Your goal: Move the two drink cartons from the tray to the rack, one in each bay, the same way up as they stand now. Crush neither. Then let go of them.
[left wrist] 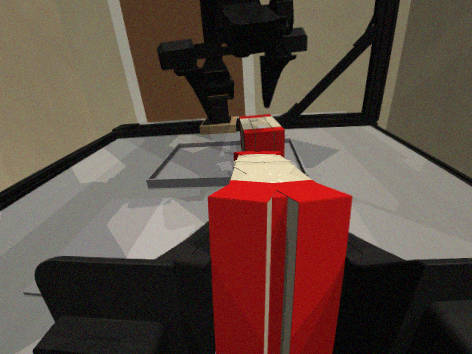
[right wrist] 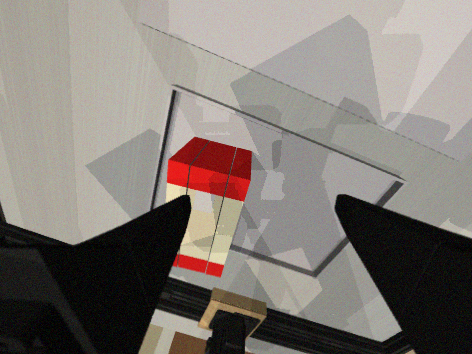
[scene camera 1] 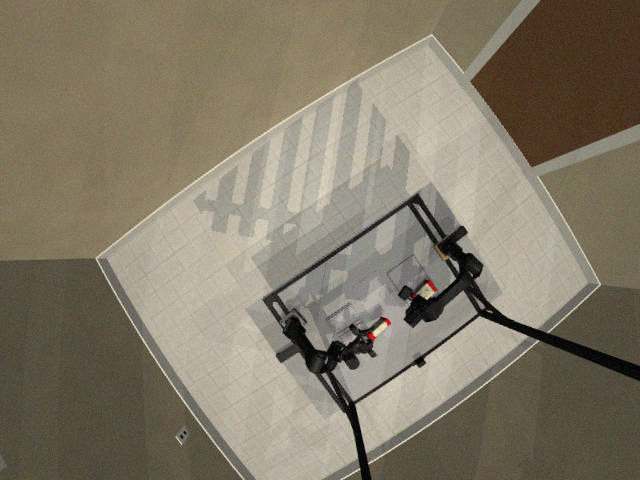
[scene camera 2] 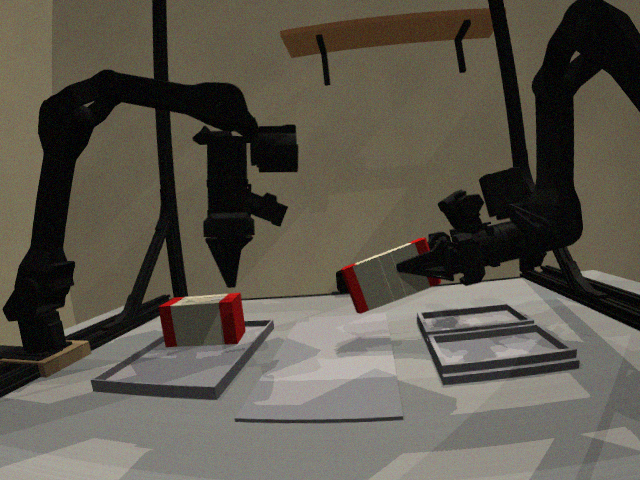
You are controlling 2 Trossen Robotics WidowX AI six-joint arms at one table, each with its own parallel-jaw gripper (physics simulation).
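Pixels of known places: left gripper, between the fingertips: point(left wrist: 264, 214) point(scene camera 1: 376, 329) point(scene camera 2: 395, 266); right gripper, between the fingertips: point(left wrist: 239, 112) point(right wrist: 262, 201) point(scene camera 1: 413, 297) point(scene camera 2: 230, 280); left arm's base, origin of its link: point(scene camera 1: 292, 322); right arm's base, origin of its link: point(left wrist: 219, 121) point(right wrist: 230, 322) point(scene camera 1: 446, 247) point(scene camera 2: 45, 349).
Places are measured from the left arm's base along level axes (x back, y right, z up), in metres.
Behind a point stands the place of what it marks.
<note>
One drink carton point(scene camera 1: 426, 290) @(z 0.030, x -0.621, y 0.319 m) point(scene camera 2: 199, 320) @(z 0.004, x -0.603, y 0.293 m) point(left wrist: 262, 140) @(z 0.016, x -0.548, y 0.322 m) point(right wrist: 205, 225) @(z 0.030, x -0.603, y 0.320 m), cream with red ends, lies on its long side at the back of the tray point(scene camera 2: 155, 390) @(z -0.036, x -0.610, y 0.138 m) point(left wrist: 190, 183) @(z -0.037, x -0.524, y 0.202 m) point(right wrist: 287, 132) @(z -0.028, x -0.517, y 0.267 m). My right gripper point(scene camera 2: 231, 285) @(z 0.063, x -0.542, y 0.288 m) point(right wrist: 262, 201) @(z 0.063, x -0.542, y 0.288 m) is open and empty above it, pointing down. My left gripper point(left wrist: 264, 214) @(z 0.061, x -0.301, y 0.286 m) is shut on the other carton point(scene camera 1: 379, 328) @(z 0.082, x -0.317, y 0.284 m) point(scene camera 2: 385, 281) @(z 0.044, x -0.320, y 0.272 m) point(left wrist: 240, 240) @(z 0.089, x -0.255, y 0.273 m) and holds it in the air, tilted, the end in the fingers higher than the far end. The far finger is hidden in scene camera 2. The two-bay rack point(scene camera 2: 509, 367) @(z -0.033, x -0.213, y 0.115 m) stands right of the held carton there, both bays empty.
A thin flat mat point(scene camera 2: 330, 397) @(z -0.040, x -0.407, y 0.114 m) lies between tray and rack in scene camera 2. A black frame point(scene camera 2: 165, 155) @(z 0.336, x -0.780, y 0.633 m) surrounds the table. A wooden shelf point(scene camera 2: 392, 32) hangs on the wall. A wooden block point(scene camera 2: 67, 356) @(z -0.029, x -0.814, y 0.236 m) point(right wrist: 240, 302) @(z -0.031, x -0.814, y 0.237 m) sits under the right arm's base.
</note>
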